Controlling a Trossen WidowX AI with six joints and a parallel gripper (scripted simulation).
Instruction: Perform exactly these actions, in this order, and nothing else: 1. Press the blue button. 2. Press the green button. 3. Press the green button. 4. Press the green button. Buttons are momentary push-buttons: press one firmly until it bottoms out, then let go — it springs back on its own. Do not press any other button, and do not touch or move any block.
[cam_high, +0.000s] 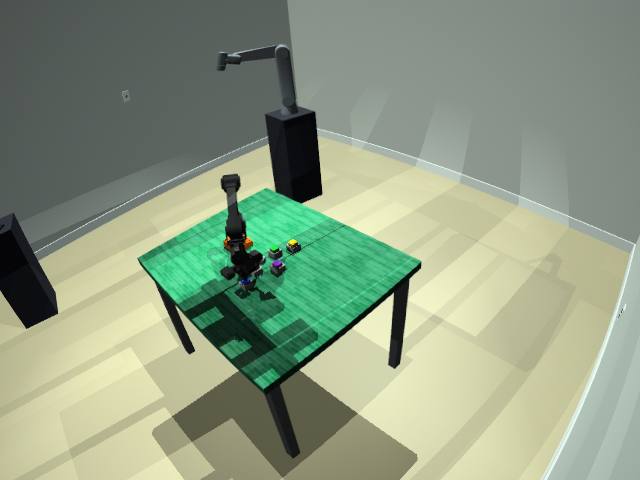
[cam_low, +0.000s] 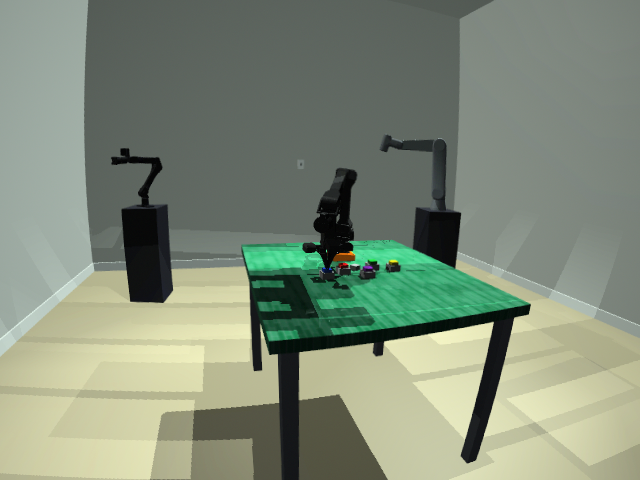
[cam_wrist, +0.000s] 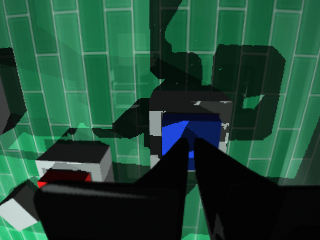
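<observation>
The blue button is 10 mm below my gripper tip. Round my gripper tip: green button 210 mm to the left, 110 mm behind; purple button 160 mm to the left, 10 mm behind; red button 70 mm to the left, 60 mm behind.
</observation>
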